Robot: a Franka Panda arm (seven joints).
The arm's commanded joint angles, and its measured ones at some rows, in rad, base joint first. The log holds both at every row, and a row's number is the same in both.
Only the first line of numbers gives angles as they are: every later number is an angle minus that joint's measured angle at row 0.
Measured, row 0:
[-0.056, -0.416, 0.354, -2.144, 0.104, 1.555, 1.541]
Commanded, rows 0 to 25:
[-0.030, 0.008, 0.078, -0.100, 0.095, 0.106, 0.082]
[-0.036, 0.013, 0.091, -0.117, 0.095, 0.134, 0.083]
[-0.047, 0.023, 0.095, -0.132, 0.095, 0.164, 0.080]
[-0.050, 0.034, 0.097, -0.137, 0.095, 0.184, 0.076]
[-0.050, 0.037, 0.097, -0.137, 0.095, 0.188, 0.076]
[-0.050, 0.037, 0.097, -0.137, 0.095, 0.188, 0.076]
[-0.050, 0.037, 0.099, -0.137, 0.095, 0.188, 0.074]
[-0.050, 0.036, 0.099, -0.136, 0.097, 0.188, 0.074]
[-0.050, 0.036, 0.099, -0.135, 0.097, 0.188, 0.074]
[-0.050, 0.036, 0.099, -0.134, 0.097, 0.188, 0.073]
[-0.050, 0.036, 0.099, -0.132, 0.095, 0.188, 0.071]
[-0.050, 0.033, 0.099, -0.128, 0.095, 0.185, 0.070]
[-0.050, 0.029, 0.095, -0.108, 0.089, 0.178, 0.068]
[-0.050, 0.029, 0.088, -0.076, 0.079, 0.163, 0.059]
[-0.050, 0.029, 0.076, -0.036, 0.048, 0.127, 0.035]
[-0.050, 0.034, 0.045, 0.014, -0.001, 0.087, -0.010]
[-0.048, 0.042, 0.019, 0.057, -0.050, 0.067, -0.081]
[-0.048, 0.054, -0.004, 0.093, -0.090, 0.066, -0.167]
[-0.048, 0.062, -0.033, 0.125, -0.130, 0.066, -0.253]
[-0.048, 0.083, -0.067, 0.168, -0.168, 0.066, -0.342]
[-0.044, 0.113, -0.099, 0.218, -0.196, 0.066, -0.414]
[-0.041, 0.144, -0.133, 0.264, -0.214, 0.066, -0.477]
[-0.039, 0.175, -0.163, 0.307, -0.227, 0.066, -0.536]
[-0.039, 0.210, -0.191, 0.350, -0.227, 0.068, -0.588]
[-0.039, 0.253, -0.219, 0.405, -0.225, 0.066, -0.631]
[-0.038, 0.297, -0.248, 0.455, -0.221, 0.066, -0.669]
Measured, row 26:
[-0.047, 0.139, -0.184, 0.272, -0.203, 0.097, -0.553]
